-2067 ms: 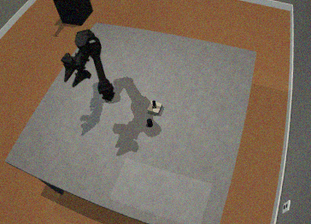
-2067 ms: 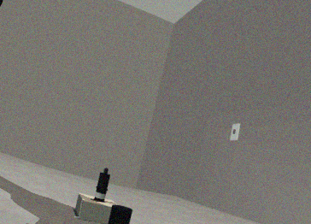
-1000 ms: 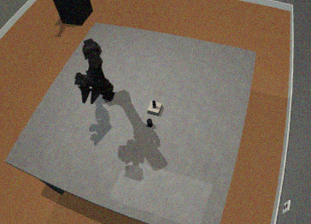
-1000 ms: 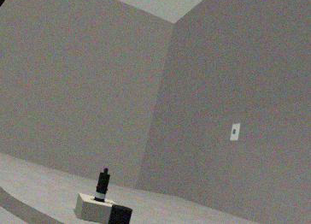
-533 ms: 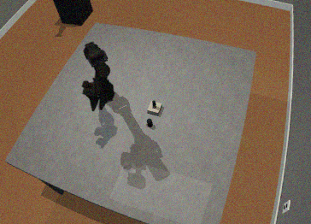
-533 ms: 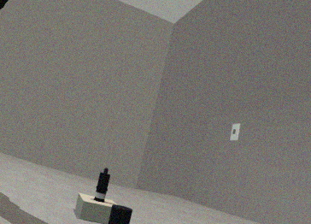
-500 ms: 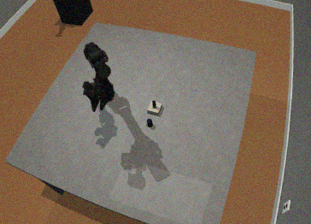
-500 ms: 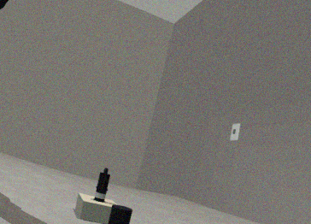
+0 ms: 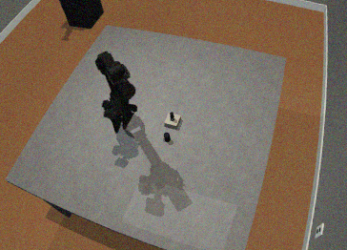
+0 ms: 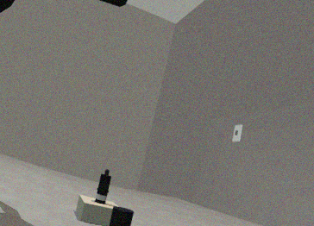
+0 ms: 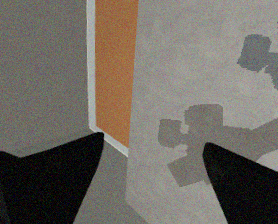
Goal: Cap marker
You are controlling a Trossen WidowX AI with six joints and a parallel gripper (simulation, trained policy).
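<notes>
My gripper tip is now 110 mm short of the black cap, 180 mm to the right of it and 290 mm above it. Also, from my gripper tip: holder block 100 mm ahead, 280 mm to the left, 300 mm below.
</notes>
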